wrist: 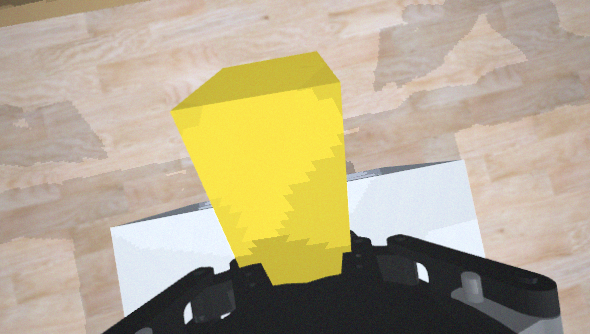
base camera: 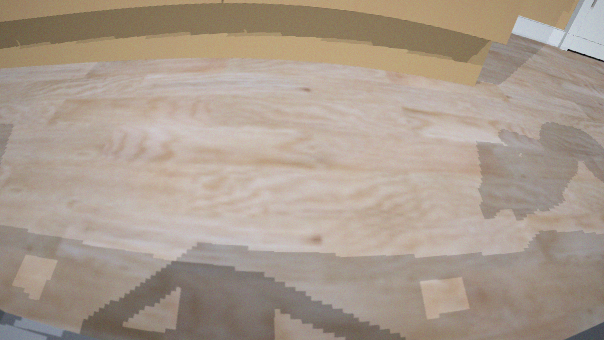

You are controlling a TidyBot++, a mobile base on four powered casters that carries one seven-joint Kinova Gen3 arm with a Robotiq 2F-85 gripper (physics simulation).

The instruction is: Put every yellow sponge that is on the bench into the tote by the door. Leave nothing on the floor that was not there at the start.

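Note:
A yellow sponge (wrist: 280,165) stands out from my gripper (wrist: 299,244) in the wrist view, with its far end toward the top of the view. My gripper is shut on the sponge, with one black finger on each side of its near end. The sponge is held above the robot's white base and the wooden floor. The bench and the tote do not show in either view.
The wooden floor (base camera: 280,165) (wrist: 135,65) carries shadows. A tan wall or panel (base camera: 250,47) runs along the back, ending at the right. A white door or panel (base camera: 592,30) stands at the top right. My white base (wrist: 415,205) shows below the gripper.

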